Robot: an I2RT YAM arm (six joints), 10 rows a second.
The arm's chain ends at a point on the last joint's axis. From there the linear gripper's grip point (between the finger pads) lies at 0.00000 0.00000 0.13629 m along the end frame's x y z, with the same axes.
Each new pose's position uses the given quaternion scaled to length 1; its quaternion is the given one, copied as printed.
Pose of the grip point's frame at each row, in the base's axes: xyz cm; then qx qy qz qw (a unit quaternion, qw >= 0):
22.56 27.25 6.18 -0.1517 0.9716 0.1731 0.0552
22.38 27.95 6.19 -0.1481 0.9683 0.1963 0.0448
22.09 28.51 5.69 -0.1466 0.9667 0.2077 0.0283
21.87 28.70 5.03 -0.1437 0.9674 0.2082 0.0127
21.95 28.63 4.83 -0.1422 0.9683 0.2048 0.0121
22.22 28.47 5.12 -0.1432 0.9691 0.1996 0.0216
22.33 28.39 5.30 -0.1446 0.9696 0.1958 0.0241
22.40 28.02 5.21 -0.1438 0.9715 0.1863 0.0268
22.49 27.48 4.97 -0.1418 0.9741 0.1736 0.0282
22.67 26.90 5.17 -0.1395 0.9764 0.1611 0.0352
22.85 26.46 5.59 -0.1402 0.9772 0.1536 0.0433
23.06 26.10 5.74 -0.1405 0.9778 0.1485 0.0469
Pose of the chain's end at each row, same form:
21.81 22.44 18.91 -0.1517 0.9716 0.1731 0.0552
21.99 22.59 18.71 -0.1481 0.9683 0.1963 0.0448
22.17 22.92 18.12 -0.1466 0.9667 0.2077 0.0283
22.35 23.16 17.47 -0.1437 0.9674 0.2082 0.0127
22.42 23.18 17.31 -0.1422 0.9683 0.2048 0.0121
22.43 23.11 17.65 -0.1432 0.9691 0.1996 0.0216
22.46 23.12 17.87 -0.1446 0.9696 0.1958 0.0241
22.42 22.98 17.87 -0.1438 0.9715 0.1863 0.0268
22.41 22.76 17.76 -0.1418 0.9741 0.1736 0.0282
22.35 22.48 18.06 -0.1395 0.9764 0.1611 0.0352
22.28 22.20 18.52 -0.1402 0.9772 0.1536 0.0433
22.38 21.96 18.71 -0.1405 0.9778 0.1485 0.0469

